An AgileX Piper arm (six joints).
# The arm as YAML. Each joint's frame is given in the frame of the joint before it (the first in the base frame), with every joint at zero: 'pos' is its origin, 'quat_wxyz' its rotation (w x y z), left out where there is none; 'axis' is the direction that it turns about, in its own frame. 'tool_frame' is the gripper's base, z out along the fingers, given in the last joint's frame.
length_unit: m
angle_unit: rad
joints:
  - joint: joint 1
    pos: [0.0, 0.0, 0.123]
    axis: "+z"
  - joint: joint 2
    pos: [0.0, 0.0, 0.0]
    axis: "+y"
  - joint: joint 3
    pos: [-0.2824, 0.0, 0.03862]
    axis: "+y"
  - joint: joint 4
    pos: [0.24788, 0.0, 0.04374]
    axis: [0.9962, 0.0, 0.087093]
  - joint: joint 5
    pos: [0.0, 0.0, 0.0]
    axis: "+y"
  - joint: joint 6
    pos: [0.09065, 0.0, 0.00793]
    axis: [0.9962, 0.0, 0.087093]
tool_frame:
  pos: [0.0, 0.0, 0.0]
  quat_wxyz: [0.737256, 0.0, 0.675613, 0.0]
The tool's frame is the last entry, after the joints.
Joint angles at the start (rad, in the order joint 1, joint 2, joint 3, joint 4, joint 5, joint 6):
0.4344, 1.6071, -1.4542, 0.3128, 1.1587, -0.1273
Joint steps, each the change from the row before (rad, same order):
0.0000, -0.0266, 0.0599, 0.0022, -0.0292, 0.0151
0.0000, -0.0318, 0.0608, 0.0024, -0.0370, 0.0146
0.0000, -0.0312, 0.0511, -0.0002, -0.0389, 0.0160
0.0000, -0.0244, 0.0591, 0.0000, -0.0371, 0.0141
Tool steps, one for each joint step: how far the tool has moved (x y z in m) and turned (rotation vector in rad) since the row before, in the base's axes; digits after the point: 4 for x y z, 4 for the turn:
-0.0069, -0.0034, -0.0073, 0.0019, 0.0116, -0.0227
-0.0075, -0.0038, -0.0059, 0.0064, 0.0007, -0.0248
-0.0065, -0.0036, -0.0036, 0.0088, -0.0099, -0.0263
-0.0064, -0.0036, -0.0082, 0.0016, 0.0043, -0.0240

